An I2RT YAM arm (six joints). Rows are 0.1 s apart.
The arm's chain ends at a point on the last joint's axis. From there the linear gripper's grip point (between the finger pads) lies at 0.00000 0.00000 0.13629 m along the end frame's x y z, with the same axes.
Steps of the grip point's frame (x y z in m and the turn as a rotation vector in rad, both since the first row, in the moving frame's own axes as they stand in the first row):
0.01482 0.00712 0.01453 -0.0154 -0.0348 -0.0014
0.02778 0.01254 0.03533 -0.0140 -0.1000 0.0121
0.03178 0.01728 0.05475 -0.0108 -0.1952 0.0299
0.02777 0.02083 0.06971 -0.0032 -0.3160 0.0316
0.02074 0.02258 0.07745 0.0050 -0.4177 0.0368
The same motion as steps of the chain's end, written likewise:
0.01956 0.00502 0.01463 -0.0154 -0.0348 -0.0014
0.04140 0.01072 0.03602 -0.0140 -0.1000 0.0121
0.05823 0.01621 0.05735 -0.0108 -0.1952 0.0299
0.07012 0.02108 0.07646 -0.0032 -0.3160 0.0316
0.07600 0.02427 0.08917 0.0050 -0.4177 0.0368

